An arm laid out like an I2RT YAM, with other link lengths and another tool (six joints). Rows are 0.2 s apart.
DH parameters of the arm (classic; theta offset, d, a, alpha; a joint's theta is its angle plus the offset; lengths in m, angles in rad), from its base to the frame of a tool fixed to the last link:
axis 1: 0 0.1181 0.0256 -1.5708
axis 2: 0 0 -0.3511 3.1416
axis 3: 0.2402 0 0.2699 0
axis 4: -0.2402 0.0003 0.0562 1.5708
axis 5: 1.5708 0.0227 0 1.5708
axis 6: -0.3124 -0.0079 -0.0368 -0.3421
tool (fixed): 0 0.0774 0 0
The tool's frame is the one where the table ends.
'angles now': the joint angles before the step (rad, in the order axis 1, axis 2, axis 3, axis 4, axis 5, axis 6). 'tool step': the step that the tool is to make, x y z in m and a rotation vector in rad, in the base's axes. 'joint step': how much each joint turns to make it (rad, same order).
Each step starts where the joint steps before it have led.
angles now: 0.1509 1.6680 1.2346 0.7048 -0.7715 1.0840
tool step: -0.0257 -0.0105 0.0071 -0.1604 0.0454 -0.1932
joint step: -0.0093 -0.1235 -0.0059 -0.3361 0.1578 -0.2335
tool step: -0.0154 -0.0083 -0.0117 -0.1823 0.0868 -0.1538
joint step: 0.0019 -0.0621 -0.0008 -0.2680 0.1645 -0.1854
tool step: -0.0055 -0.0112 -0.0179 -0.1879 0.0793 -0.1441
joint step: 0.0000 -0.0226 -0.0008 -0.1791 0.1807 -0.1458
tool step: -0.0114 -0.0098 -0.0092 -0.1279 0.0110 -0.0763
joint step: 0.0000 -0.0393 -0.0288 -0.0597 0.1133 -0.0950
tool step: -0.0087 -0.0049 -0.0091 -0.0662 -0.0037 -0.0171
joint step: 0.0000 -0.0270 -0.0402 -0.0002 0.0397 -0.0560
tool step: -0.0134 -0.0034 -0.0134 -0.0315 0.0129 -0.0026
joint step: 0.0000 -0.0353 -0.0649 0.0095 0.0134 -0.0264
